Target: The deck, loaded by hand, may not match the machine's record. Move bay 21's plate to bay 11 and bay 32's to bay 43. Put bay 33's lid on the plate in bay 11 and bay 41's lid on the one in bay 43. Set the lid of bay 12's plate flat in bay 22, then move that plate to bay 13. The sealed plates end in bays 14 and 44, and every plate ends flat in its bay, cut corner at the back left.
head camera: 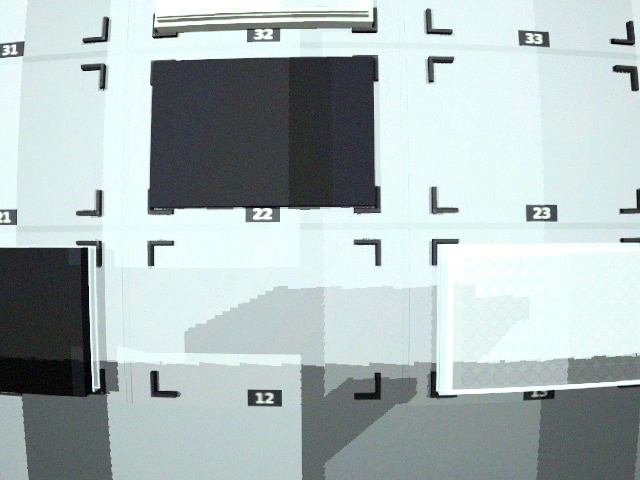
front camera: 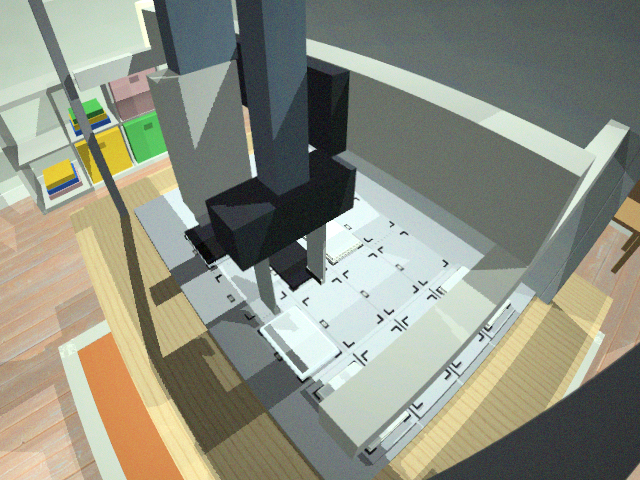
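Where they show: gripper, fingertip midpoint: (front camera: 293,291); robot's base at its link origin: (front camera: 185,236).
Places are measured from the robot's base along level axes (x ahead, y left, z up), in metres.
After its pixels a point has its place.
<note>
My gripper (front camera: 295,297) @(x 0.392, y 0.043, z 0.160 m) is open and empty, its two jaws apart above the front rows of the deck; it does not show in the head view. A black lid (front camera: 289,264) @(x 0.238, y 0.139, z 0.008 m) (head camera: 222,134) @(x 0.206, y 0.148, z 0.008 m) lies flat in bay 22, partly behind the jaws in the front view. A clear plate (front camera: 305,338) @(x 0.400, y 0.053, z 0.014 m) (head camera: 542,320) @(x 0.385, y 0.043, z 0.014 m) without a black lid sits in bay 13. A plate under a black lid (front camera: 204,248) @(x 0.083, y 0.015, z 0.016 m) (head camera: 41,320) @(x 0.102, y 0.044, z 0.016 m) stands in bay 11, cut off in the head view. A pale plate (front camera: 343,245) @(x 0.275, y 0.259, z 0.014 m) (head camera: 263,12) @(x 0.230, y 0.217, z 0.013 m) stands in bay 32. The lid of bay 41 is hidden.
The grey pipetting stage (front camera: 211,124) stands behind and to the left of the gripper's column. A long pale beam (front camera: 413,351) @(x 0.618, y -0.026, z 0.400 m) crosses the right part of the deck in the front view. A tall grey panel (front camera: 434,170) stands along the back.
</note>
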